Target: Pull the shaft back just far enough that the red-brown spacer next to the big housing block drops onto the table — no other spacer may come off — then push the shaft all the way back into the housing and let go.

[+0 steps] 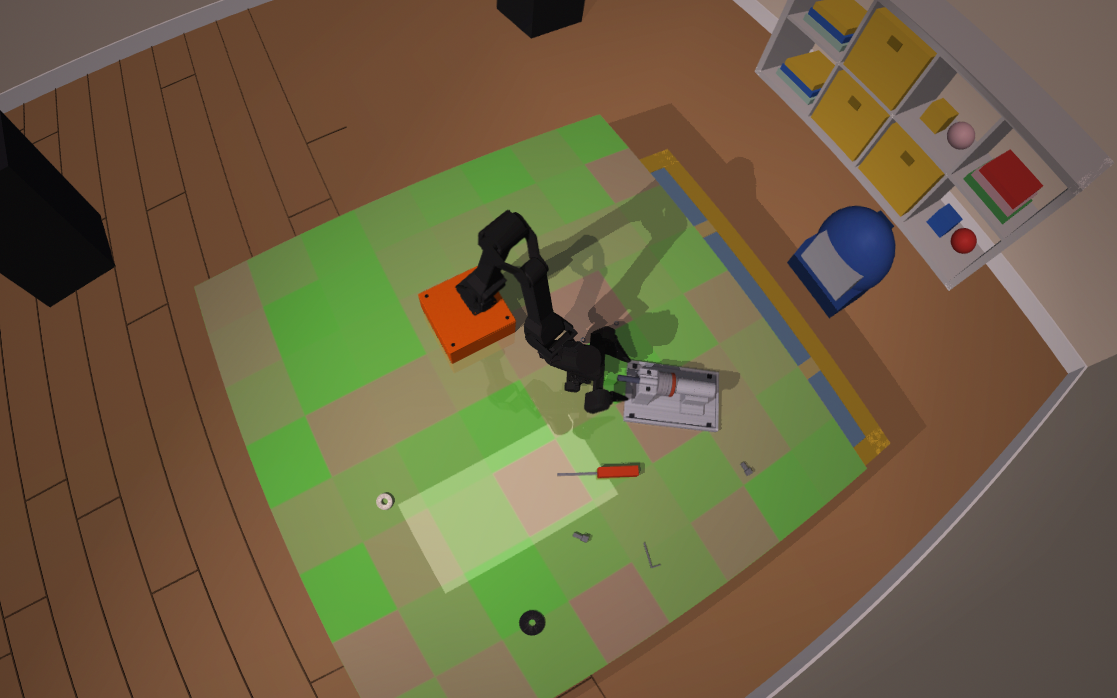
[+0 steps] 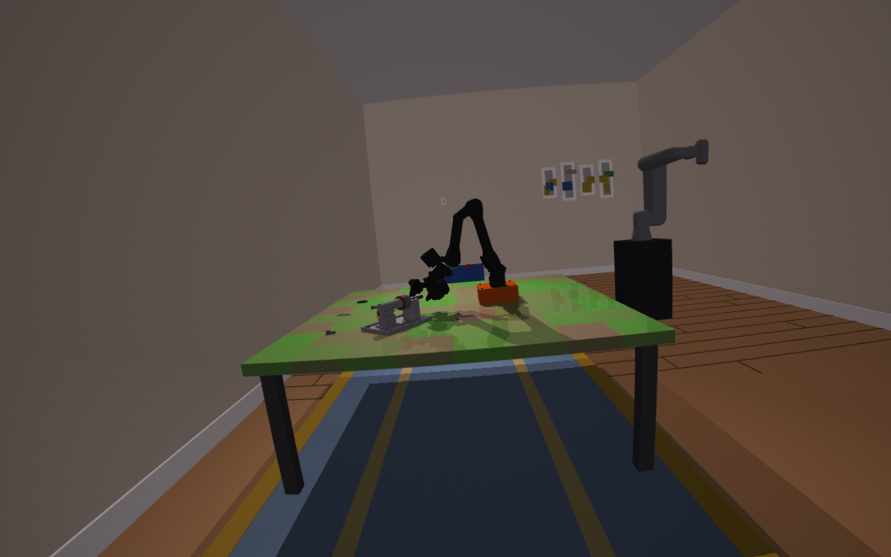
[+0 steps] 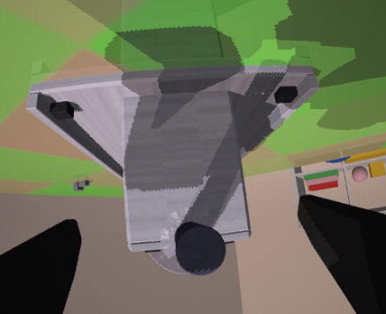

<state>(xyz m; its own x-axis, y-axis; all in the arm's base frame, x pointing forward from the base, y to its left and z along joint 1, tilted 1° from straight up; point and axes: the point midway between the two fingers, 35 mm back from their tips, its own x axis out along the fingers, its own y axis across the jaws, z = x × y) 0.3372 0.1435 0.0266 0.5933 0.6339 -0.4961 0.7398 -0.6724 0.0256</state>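
Now: gripper tip 4 cm short of the dark shaft, 5 cm to the right of it and 1 cm below it. The rest, counted from my gripper tip: red-brown spacer (7 cm ahead, 7 cm to the left, 1 cm above).
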